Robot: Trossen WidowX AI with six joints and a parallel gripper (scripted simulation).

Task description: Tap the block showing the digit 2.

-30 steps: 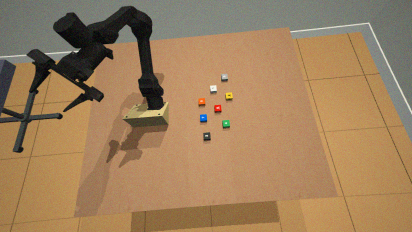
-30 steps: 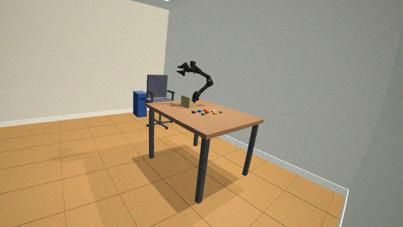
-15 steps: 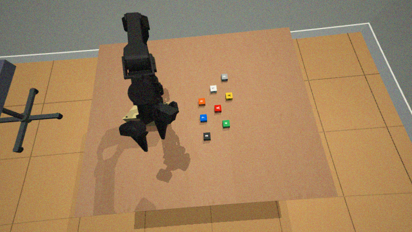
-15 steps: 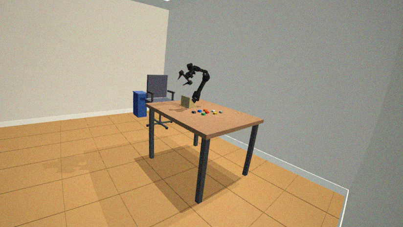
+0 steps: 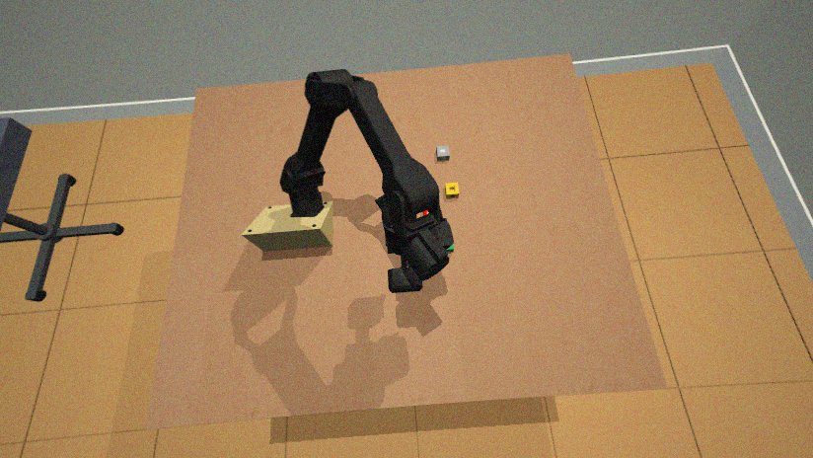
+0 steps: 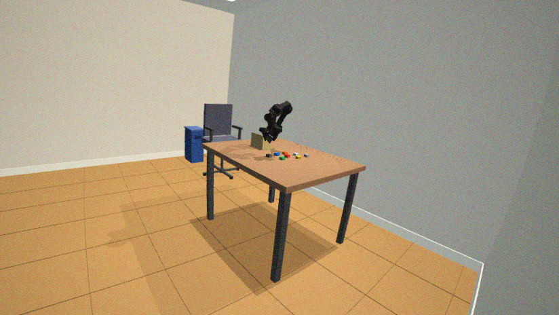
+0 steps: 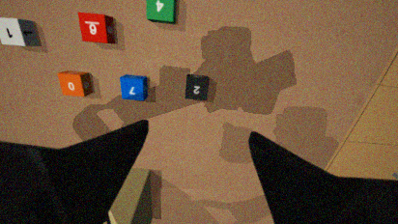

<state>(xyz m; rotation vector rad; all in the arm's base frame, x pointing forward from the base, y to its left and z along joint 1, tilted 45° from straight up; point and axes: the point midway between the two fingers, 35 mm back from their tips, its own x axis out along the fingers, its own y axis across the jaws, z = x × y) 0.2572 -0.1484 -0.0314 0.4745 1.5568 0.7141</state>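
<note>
The blue block is 20 mm behind my gripper tip, 90 mm to the left of it and 110 mm below it. Round my gripper tip: red block (50 mm ahead, 140 mm to the left, 110 mm below); orange block (30 mm behind, 180 mm to the left, 110 mm below); green block (90 mm ahead, 70 mm to the left, 110 mm below).
</note>
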